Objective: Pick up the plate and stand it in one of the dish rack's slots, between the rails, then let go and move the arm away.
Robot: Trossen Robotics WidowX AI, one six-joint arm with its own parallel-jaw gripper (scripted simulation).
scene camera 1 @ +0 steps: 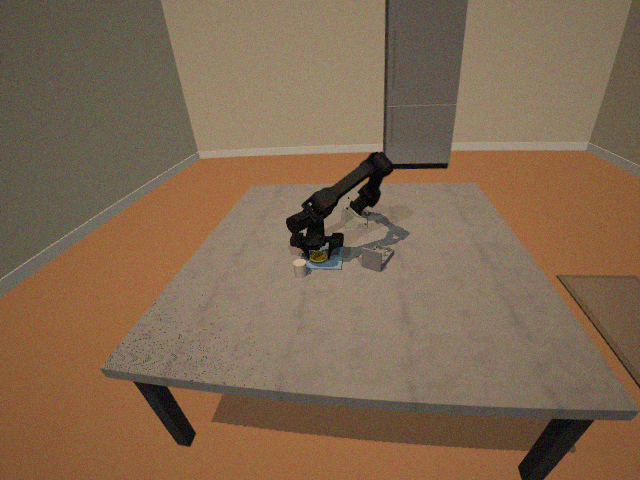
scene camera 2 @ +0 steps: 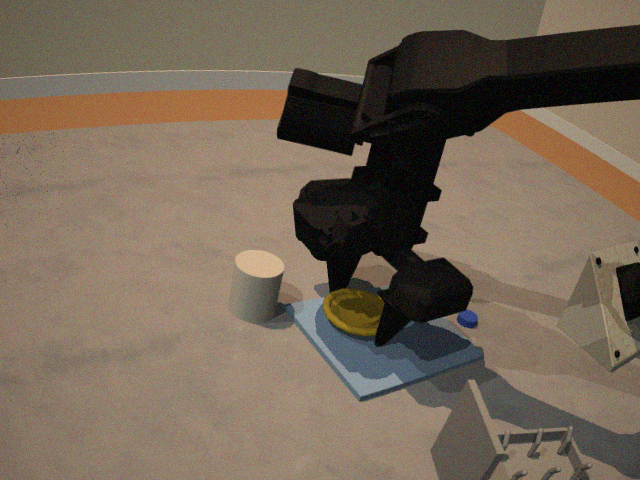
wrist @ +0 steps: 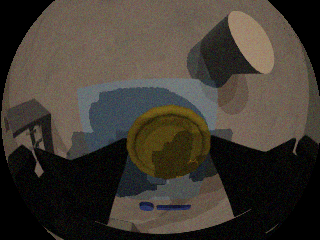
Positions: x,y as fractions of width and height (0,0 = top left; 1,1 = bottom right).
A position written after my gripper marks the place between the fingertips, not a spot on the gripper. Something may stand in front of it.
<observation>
My gripper (scene camera 2: 0.56,0.67) is open, holding nothing. Also in view: a yellow plate (scene camera 2: 0.56,0.65), a grey dish rack (wrist: 0.10,0.48) and a light blue mat (scene camera 2: 0.66,0.73).
The yellow plate is seen too in the wrist view (wrist: 0.52,0.59). My gripper also shows in scene camera 1 (scene camera 1: 0.50,0.54) and in the wrist view (wrist: 0.53,0.59). The light blue mat shows as well in the wrist view (wrist: 0.34,0.46).
</observation>
